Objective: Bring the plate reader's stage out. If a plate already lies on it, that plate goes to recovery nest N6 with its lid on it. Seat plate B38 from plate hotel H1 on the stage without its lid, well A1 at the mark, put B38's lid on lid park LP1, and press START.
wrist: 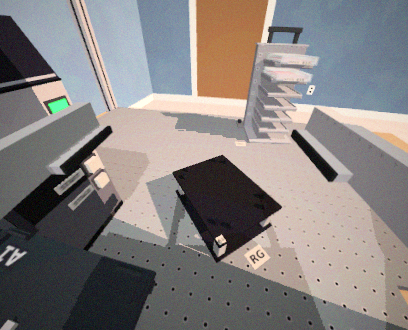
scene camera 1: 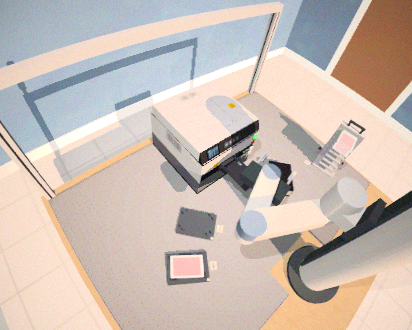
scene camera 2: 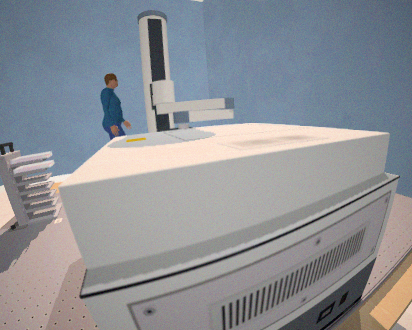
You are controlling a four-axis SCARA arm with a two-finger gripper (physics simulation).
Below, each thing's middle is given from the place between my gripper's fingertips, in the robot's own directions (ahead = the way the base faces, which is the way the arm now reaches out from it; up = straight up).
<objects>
My hand is 120 mm to the right of the dark stage (wrist: 51,278), 110 mm short of it and 90 mm above it.
</objects>
